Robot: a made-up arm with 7 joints.
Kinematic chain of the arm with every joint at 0, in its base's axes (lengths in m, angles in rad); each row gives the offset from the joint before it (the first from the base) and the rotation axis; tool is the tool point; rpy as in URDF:
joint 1: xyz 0 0 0.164 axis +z
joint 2: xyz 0 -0.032 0.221 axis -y
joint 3: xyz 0 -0.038 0.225 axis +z
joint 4: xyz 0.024 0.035 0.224 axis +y
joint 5: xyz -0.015 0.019 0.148 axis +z
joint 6: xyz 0 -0.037 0.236 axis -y
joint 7: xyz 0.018 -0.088 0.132 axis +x
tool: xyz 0 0 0 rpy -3.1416 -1.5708 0
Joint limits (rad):
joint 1: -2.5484..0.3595
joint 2: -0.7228..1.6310
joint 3: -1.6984..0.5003
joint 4: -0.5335..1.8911
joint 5: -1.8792..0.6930
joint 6: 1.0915..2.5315
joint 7: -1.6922..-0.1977
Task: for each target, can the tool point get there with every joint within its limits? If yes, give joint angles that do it. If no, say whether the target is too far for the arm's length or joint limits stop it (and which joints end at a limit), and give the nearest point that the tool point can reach.
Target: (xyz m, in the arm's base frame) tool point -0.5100 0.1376 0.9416
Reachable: yes | joints -0.0460 0.8623 -1.0942 -0.0205 -1.5588 2.3156 -0.9521
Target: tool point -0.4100 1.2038 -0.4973
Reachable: no: too far | nearest point -0.2559 0.7513 0.0019 | short by 0.691 m
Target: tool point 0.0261 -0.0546 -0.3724
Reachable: no: joint limits stop it (at a limit: joint 1, joint 2, joint 4) | nearest point -0.5458 -0.2758 0.0443 | short by 0.741 m
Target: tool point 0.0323 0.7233 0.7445
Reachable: yes | joints -1.7160 0.9013 0.2377 0.0156 -0.6876 2.0749 -0.4079
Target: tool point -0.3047 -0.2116 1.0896
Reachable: yes | joints -2.1958 -0.2682 0.0438 0.7858 -0.0928 2.2398 -1.0131
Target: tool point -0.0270 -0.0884 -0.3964
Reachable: no: joint limits stop it (at a limit: joint 1, joint 2, joint 4) | nearest point -0.5502 -0.2829 0.0352 | short by 0.706 m
